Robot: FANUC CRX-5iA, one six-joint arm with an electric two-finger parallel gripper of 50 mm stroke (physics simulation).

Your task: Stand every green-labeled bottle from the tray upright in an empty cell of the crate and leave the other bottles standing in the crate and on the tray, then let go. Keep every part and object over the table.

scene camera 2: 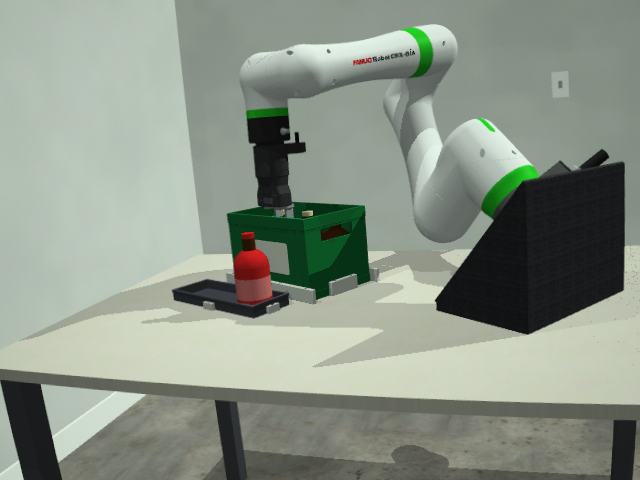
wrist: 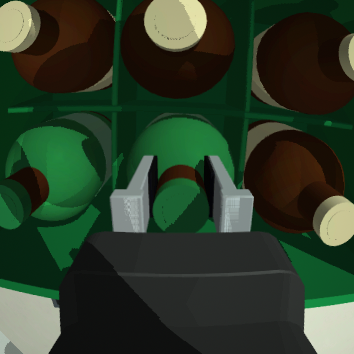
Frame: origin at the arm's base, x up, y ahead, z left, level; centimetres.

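Where they show: gripper, between the fingertips: (wrist: 180, 173); arm's base, origin of its link: (scene camera 2: 537, 223).
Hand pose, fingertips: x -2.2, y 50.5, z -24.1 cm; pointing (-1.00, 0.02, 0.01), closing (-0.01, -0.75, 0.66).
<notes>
Things, the pixels of their centre, and the offset from my fingertips. "spot": a spot on its surface instead. Level surfaces: height alone.
- green crate, middle of its body: (wrist: 164, 191) (scene camera 2: 275, 251) dy +2.6, dx -4.0, dz +1.2 cm
- red bottle, middle of its body: (scene camera 2: 251, 270) dy +5.7, dx -4.5, dz +15.9 cm
- dark tray, a spot on its surface: (scene camera 2: 191, 297) spot: dy +21.0, dx -11.2, dz +9.8 cm
- table, height of its surface: dx -12.8 cm
My gripper (wrist: 180, 173) (scene camera 2: 283, 212) points straight down into the green crate (scene camera 2: 268, 223) (wrist: 118, 60) and is shut on the neck of a green bottle (wrist: 180, 142), just under its green cap. That bottle is upright in the middle cell of the crate's near row in the wrist view; its base is hidden. Another green bottle (wrist: 65, 165) stands in the cell to the left. Brown bottles with cream caps (wrist: 287, 175) (wrist: 177, 70) (wrist: 65, 50) (wrist: 310, 60) stand in the other cells in view. A red bottle (scene camera 2: 252, 268) stands upright on the dark tray (scene camera 2: 191, 297).
The tray lies beside the crate, with small grey blocks (scene camera 2: 208, 305) at its edge. Grey low rails (scene camera 2: 343, 284) stand along the crate's foot. The black wedge-shaped robot mount (scene camera 2: 568, 248) stands at the right of the table (scene camera 2: 258, 356).
</notes>
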